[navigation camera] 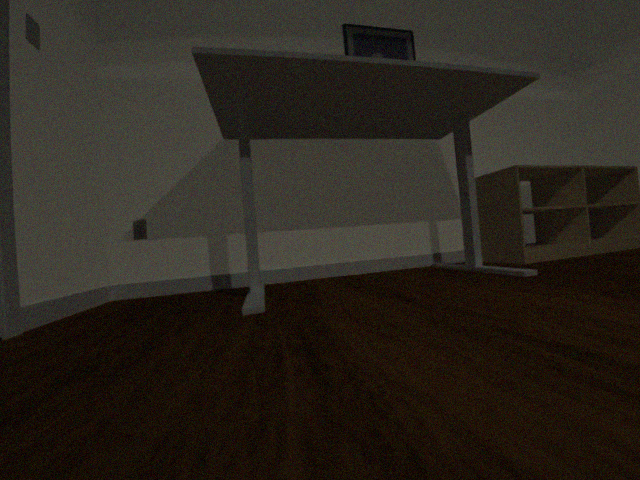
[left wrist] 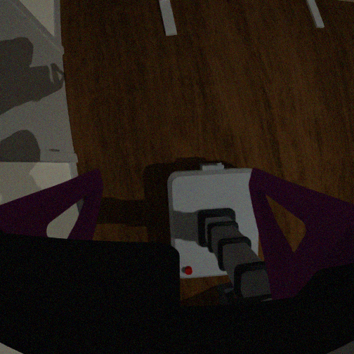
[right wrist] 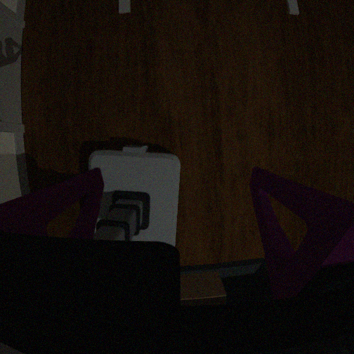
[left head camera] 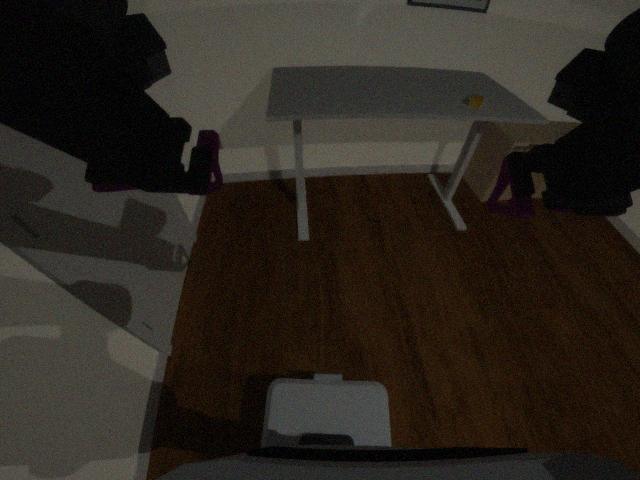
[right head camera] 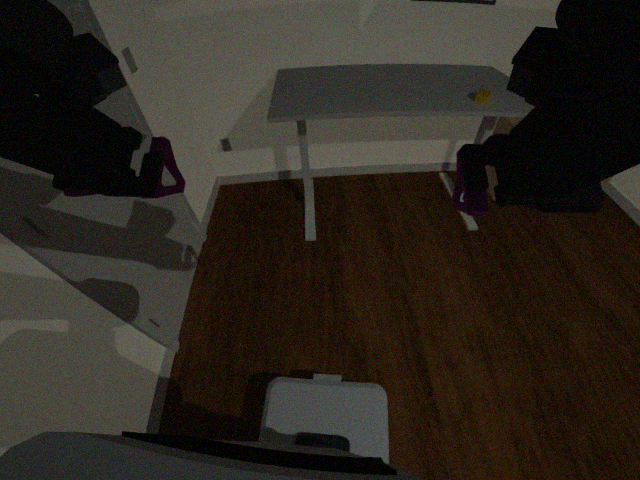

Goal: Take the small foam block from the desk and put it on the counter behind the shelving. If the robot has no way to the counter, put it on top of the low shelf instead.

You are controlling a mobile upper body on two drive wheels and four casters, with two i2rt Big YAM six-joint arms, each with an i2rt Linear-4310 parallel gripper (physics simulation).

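Places are measured from the left arm's base along level axes (x ahead, y left, z up), in metres.
Pixels of known places: left gripper, between the fingertips: (left head camera: 186, 183) (right head camera: 154, 186); right gripper, between the fingertips: (left head camera: 520, 206) (right head camera: 490, 203).
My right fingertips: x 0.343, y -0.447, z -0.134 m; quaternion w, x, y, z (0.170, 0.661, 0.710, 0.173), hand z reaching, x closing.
For each thing: its top centre in the pictures, then the offset to it from my right fingertips. "pt": a spot on its surface instead.
- small yellow foam block, centre of its top: (right head camera: 484, 92) (left head camera: 477, 97) dy -0.539, dx +1.180, dz -0.281 m
- grey door, a spot on its surface: (left head camera: 160, 304) pt dy +1.150, dx +0.304, dz -1.067 m
A small yellow foam block (left head camera: 476, 101) (right head camera: 482, 96) lies on the right part of the grey desk (left head camera: 361, 93) (right head camera: 372, 90) (navigation camera: 356, 95), near its front edge. A low wooden shelf (left head camera: 478, 165) (navigation camera: 498, 222) with open compartments stands at the right, beyond the desk. My left gripper (left head camera: 214, 162) (right head camera: 170, 167) (left wrist: 175, 176) is open and empty, in the air left of the desk. My right gripper (left head camera: 504, 186) (right head camera: 465, 183) (right wrist: 176, 175) is open and empty, in the air on this side of the desk's right end. The counter does not show.
The desk stands on T-shaped legs (left head camera: 301, 191) (navigation camera: 251, 222) by the far wall. A grey door (left head camera: 160, 304) (right head camera: 170, 310) is on the left, with shadows of my arms. A dark-framed picture (navigation camera: 378, 41) hangs above the desk. My white base (left head camera: 328, 408) (right head camera: 325, 408) shows at the bottom.
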